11 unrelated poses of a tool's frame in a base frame.
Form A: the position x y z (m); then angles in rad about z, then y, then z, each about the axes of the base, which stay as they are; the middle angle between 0 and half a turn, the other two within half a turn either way.
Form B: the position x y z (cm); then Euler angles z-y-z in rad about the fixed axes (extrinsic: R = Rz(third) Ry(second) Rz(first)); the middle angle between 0 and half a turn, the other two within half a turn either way. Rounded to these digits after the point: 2 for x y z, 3 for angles.
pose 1, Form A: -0.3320, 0.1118, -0.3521, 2.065, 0.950, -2.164
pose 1, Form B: -33.20, 11.18, -35.21, 2.065, 0.950, -2.164
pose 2, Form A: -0.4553, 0.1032, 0.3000, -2.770, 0.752, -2.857
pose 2, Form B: -45.53, 10.32, 30.00, -2.770, 0.752, -2.857
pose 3, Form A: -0.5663, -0.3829, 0.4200, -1.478, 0.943, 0.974
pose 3, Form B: -56.63, -38.29, 42.00, -1.478, 0.943, 0.974
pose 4, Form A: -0.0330, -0.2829, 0.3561, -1.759, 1.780, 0.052
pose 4, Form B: -3.30, -28.29, 35.61, -1.759, 1.780, 0.052
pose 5, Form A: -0.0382, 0.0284, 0.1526, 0.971, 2.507, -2.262
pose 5, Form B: -3.82, 2.84, 15.26, 0.971, 2.507, -2.262
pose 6, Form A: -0.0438, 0.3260, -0.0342, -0.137, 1.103, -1.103
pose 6, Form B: -4.38, 32.60, -3.42, -0.137, 1.103, -1.103
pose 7, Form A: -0.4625, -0.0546, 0.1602, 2.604, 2.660, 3.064
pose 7, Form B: -46.25, -5.46, 16.02, 2.604, 2.660, 3.064
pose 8, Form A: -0.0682, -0.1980, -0.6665, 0.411, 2.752, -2.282
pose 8, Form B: -6.82, -19.80, -66.65, 0.411, 2.752, -2.282
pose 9, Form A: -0.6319, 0.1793, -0.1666, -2.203, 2.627, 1.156
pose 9, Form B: -63.19, 17.93, -16.66, -2.203, 2.627, 1.156
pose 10, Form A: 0.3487, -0.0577, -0.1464, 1.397, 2.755, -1.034
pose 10, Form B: 34.87, -5.77, -14.64, 1.397, 2.755, -1.034
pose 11, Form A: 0.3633, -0.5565, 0.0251, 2.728, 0.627, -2.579
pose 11, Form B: 36.33, -55.65, 2.51, 2.728, 0.627, -2.579
